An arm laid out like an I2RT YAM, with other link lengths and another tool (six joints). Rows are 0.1 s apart.
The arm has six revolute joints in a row. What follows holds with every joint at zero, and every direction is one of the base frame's.
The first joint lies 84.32 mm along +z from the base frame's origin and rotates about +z.
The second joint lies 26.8 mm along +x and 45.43 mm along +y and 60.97 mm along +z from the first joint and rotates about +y.
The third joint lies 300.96 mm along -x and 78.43 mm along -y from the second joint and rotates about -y.
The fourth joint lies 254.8 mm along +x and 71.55 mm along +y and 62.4 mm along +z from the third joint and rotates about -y.
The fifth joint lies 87.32 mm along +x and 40 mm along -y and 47.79 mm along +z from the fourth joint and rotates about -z.
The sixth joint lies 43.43 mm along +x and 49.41 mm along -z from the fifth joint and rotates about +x.
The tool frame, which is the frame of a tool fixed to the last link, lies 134 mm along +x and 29 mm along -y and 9 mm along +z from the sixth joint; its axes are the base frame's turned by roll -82.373, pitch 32.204 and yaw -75.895 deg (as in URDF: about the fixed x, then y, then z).
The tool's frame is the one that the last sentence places.
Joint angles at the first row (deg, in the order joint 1, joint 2, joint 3, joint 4, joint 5, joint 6):
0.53, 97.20, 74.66, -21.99, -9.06, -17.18
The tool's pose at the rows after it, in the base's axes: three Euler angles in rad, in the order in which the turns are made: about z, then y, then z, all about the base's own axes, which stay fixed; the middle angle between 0 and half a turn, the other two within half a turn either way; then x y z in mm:
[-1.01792 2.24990 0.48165 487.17 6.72 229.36]
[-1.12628 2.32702 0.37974 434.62 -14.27 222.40]
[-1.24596 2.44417 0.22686 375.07 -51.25 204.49]
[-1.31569 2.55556 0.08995 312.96 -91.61 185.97]
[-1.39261 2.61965 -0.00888 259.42 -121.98 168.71]
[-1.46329 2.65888 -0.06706 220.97 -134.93 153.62]
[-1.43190 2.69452 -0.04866 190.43 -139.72 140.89]
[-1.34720 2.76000 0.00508 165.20 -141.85 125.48]
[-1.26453 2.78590 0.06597 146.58 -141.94 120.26]
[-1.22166 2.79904 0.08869 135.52 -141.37 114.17]
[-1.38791 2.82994 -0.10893 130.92 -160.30 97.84]
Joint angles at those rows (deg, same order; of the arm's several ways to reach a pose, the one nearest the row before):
0.42, 90.24, 67.68, -22.52, -9.24, -19.94
-0.36, 81.44, 59.68, -25.79, -4.17, -23.47
-3.74, 73.31, 52.61, -31.71, 1.19, -27.46
-10.87, 66.03, 47.22, -38.89, 3.12, -31.85
-20.32, 58.95, 41.38, -42.55, 2.08, -40.04
-27.89, 53.19, 36.58, -44.67, 0.58, -48.12
-35.42, 49.58, 34.00, -47.99, -2.42, -54.43
-41.31, 49.31, 32.72, -51.39, -3.64, -58.85
-46.97, 48.41, 32.43, -54.60, -5.41, -63.24
-50.05, 47.68, 31.44, -55.66, -5.99, -65.25
-51.52, 49.89, 27.98, -48.80, -2.59, -65.52

